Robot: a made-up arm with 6 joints.
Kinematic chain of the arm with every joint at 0, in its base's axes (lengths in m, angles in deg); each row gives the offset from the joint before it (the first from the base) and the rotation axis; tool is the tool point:
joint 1: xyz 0 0 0.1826 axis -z
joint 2: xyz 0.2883 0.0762 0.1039 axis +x
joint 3: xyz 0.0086 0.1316 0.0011 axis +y
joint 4: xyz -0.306 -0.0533 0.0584 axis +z
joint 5: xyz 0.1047 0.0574 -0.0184 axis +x
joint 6: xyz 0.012 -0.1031 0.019 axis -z
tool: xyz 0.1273 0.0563 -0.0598
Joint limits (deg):
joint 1: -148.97..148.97
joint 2: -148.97..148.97
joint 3: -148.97..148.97
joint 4: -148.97..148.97
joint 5: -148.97..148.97
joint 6: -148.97..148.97
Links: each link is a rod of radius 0.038 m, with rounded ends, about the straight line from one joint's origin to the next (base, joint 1, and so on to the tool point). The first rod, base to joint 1, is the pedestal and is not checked.
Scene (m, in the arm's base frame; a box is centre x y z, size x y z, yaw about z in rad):
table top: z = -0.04
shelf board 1: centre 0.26 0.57 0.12 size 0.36 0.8 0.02 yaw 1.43
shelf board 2: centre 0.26 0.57 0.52 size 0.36 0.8 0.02 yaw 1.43
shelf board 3: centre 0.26 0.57 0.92 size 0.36 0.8 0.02 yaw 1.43
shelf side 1: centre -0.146 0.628 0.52 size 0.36 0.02 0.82 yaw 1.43
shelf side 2: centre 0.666 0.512 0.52 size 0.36 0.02 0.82 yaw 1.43
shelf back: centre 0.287 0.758 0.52 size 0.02 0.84 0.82 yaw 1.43
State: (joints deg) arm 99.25 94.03 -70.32 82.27 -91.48 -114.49
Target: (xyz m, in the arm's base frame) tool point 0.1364 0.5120 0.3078
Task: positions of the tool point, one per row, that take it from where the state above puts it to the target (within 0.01 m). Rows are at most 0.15 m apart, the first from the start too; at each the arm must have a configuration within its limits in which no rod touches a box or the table.
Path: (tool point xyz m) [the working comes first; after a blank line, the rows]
Joints at the target: -14.69 69.93 -84.03 107.29 -74.92 -79.16
Straight joint move there: clear.

1: 0.3778 -0.1252 0.3914
2: 0.4147 -0.0399 0.3829
3: 0.4317 0.0573 0.3737
4: 0.4249 0.1615 0.3636
5: 0.3917 0.2663 0.3521
6: 0.3313 0.3648 0.3392
7: 0.2450 0.4490 0.3245
8: 0.1364 0.5120 0.3078

